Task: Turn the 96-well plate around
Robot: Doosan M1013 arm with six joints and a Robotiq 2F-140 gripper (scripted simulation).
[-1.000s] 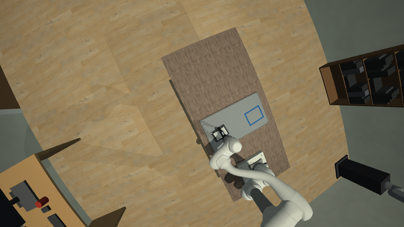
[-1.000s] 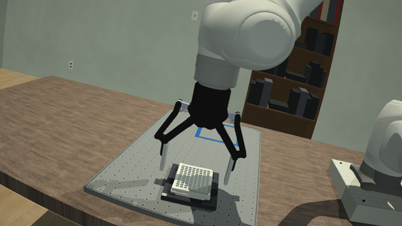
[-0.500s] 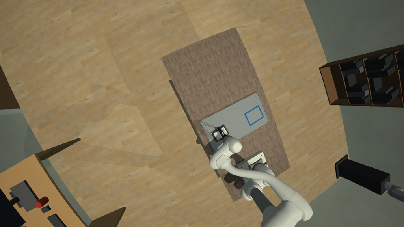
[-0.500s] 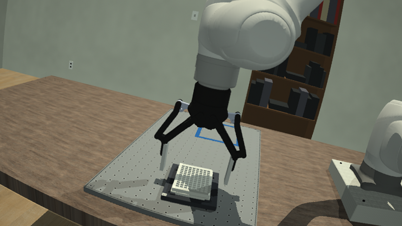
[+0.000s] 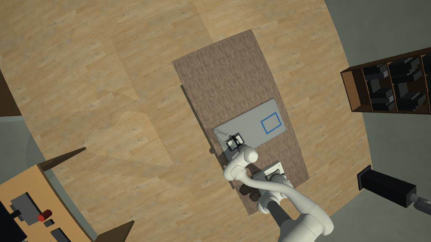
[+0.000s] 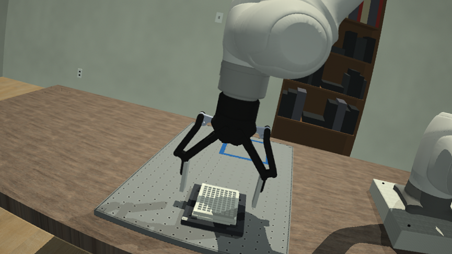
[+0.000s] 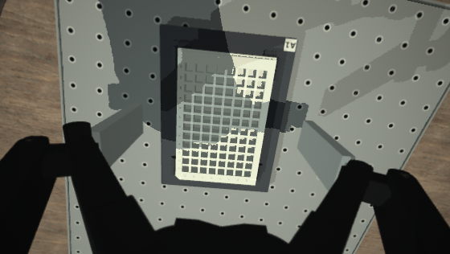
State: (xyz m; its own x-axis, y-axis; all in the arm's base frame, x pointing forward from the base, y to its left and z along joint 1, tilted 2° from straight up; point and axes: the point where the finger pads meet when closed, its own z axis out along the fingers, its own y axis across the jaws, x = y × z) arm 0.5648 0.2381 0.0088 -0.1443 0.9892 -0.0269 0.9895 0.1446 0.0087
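My hand is 2 cm above the white 96-well plate. Round my hand: A1 label: 4 cm ahead, 8 cm to the left, 3 cm below; dark plate nest N1: 4 cm below.
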